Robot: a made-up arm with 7 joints. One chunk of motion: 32 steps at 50 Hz.
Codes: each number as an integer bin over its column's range. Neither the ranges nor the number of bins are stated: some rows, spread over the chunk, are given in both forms.
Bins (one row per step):
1: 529 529 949 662 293 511
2: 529 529 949 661 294 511
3: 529 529 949 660 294 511
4: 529 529 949 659 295 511
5: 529 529 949 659 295 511
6: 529 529 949 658 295 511
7: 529 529 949 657 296 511
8: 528 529 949 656 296 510
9: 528 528 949 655 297 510
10: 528 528 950 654 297 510
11: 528 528 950 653 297 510
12: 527 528 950 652 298 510
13: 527 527 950 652 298 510
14: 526 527 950 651 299 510
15: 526 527 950 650 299 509
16: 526 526 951 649 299 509
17: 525 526 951 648 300 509
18: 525 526 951 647 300 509
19: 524 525 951 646 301 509
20: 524 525 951 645 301 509
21: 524 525 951 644 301 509
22: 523 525 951 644 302 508
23: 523 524 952 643 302 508
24: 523 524 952 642 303 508
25: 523 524 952 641 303 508
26: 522 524 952 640 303 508
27: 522 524 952 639 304 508
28: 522 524 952 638 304 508
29: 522 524 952 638 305 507
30: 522 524 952 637 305 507
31: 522 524 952 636 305 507
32: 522 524 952 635 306 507
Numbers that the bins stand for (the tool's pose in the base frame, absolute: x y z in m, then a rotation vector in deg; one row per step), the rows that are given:
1: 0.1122 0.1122 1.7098 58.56 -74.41 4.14
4: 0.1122 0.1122 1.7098 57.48 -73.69 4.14
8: 0.1084 0.1122 1.7098 56.40 -73.33 3.78
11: 0.1084 0.1084 1.7136 55.32 -72.97 3.78
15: 0.1008 0.1046 1.7136 54.23 -72.25 3.42
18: 0.0970 0.1008 1.7174 53.15 -71.89 3.42
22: 0.0894 0.0970 1.7174 52.07 -71.17 3.06
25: 0.0894 0.0932 1.7212 50.99 -70.81 3.06
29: 0.0856 0.0932 1.7212 49.91 -70.09 2.70
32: 0.0856 0.0932 1.7212 48.83 -69.73 2.70
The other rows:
2: 0.1122 0.1122 1.7098 58.20 -74.05 4.14
3: 0.1122 0.1122 1.7098 57.84 -74.05 4.14
5: 0.1122 0.1122 1.7098 57.48 -73.69 4.14
6: 0.1122 0.1122 1.7098 57.12 -73.69 4.14
7: 0.1122 0.1122 1.7098 56.76 -73.33 4.14
9: 0.1084 0.1084 1.7098 56.04 -72.97 3.78
10: 0.1084 0.1084 1.7136 55.68 -72.97 3.78
12: 0.1046 0.1084 1.7136 54.95 -72.61 3.78
13: 0.1046 0.1046 1.7136 54.95 -72.61 3.78
14: 0.1008 0.1046 1.7136 54.59 -72.25 3.78
16: 0.1008 0.1008 1.7174 53.87 -72.25 3.42
17: 0.0970 0.1008 1.7174 53.51 -71.89 3.42
19: 0.0932 0.0970 1.7174 52.79 -71.53 3.42
20: 0.0932 0.0970 1.7174 52.43 -71.53 3.42
21: 0.0932 0.0970 1.7174 52.07 -71.53 3.42
23: 0.0894 0.0932 1.7212 51.71 -71.17 3.06
24: 0.0894 0.0932 1.7212 51.35 -70.81 3.06
26: 0.0856 0.0932 1.7212 50.63 -70.81 3.06
27: 0.0856 0.0932 1.7212 50.27 -70.45 3.06
28: 0.0856 0.0932 1.7212 49.91 -70.45 3.06
30: 0.0856 0.0932 1.7212 49.55 -70.09 2.70
31: 0.0856 0.0932 1.7212 49.19 -70.09 2.70

